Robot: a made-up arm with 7 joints. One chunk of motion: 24 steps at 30 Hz.
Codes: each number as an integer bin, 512 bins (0 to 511) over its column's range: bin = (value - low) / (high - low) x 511, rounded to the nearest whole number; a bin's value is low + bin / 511 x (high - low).
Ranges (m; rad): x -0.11..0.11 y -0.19..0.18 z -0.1..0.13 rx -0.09..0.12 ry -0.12..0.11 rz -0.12..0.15
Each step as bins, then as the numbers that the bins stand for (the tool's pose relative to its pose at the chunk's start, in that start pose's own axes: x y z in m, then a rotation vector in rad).
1 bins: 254 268 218 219 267 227
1 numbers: -0.0006 0.0041 -0.0019 0.0000 0.0002 -0.0001
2 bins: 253 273 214 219 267 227
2 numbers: -0.0011 0.0077 -0.0037 0.0000 0.0002 -0.0001
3 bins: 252 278 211 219 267 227
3 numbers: -0.0015 0.0113 -0.0050 0.0000 0.0002 -0.0001
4 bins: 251 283 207 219 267 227
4 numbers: -0.0019 0.0149 -0.0068 0.0000 0.0002 -0.0001
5 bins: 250 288 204 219 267 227
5 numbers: -0.0024 0.0185 -0.0082 0.0000 0.0002 -0.0001
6 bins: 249 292 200 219 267 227
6 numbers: -0.0028 0.0214 -0.0100 0.0000 0.0002 -0.0001
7 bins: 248 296 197 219 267 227
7 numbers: -0.0032 0.0243 -0.0113 0.0000 0.0002 -0.0001
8 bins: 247 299 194 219 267 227
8 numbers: -0.0037 0.0265 -0.0127 0.0000 0.0002 -0.0001
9 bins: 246 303 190 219 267 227
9 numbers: -0.0041 0.0294 -0.0145 0.0000 0.0002 -0.0001
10 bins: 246 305 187 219 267 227
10 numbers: -0.0041 0.0308 -0.0158 0.0000 0.0002 -0.0001
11 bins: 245 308 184 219 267 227
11 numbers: -0.0045 0.0330 -0.0172 0.0000 0.0002 -0.0001
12 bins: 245 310 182 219 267 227
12 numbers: -0.0045 0.0345 -0.0181 0.0000 0.0002 -0.0001
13 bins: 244 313 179 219 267 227
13 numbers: -0.0050 0.0366 -0.0194 0.0000 0.0002 -0.0001
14 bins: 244 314 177 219 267 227
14 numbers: -0.0050 0.0374 -0.0203 0.0000 0.0002 -0.0001
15 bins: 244 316 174 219 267 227
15 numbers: -0.0050 0.0388 -0.0217 0.0000 0.0002 -0.0001
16 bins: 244 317 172 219 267 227
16 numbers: -0.0050 0.0395 -0.0226 0.0000 0.0002 -0.0001
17 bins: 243 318 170 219 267 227
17 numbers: -0.0054 0.0403 -0.0235 0.0000 0.0002 -0.0001
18 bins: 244 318 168 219 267 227
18 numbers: -0.0050 0.0403 -0.0244 0.0000 0.0002 -0.0001
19 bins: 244 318 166 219 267 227
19 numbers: -0.0050 0.0403 -0.0253 0.0000 0.0002 -0.0001
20 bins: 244 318 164 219 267 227
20 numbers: -0.0050 0.0403 -0.0262 0.0000 0.0002 -0.0001
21 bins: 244 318 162 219 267 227
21 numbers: -0.0050 0.0403 -0.0271 0.0000 0.0002 -0.0001
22 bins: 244 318 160 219 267 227
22 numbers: -0.0050 0.0403 -0.0280 0.0000 0.0002 -0.0001
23 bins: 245 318 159 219 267 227
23 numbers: -0.0045 0.0403 -0.0284 0.0000 0.0002 -0.0001
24 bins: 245 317 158 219 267 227
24 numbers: -0.0045 0.0395 -0.0289 0.0000 0.0002 -0.0001
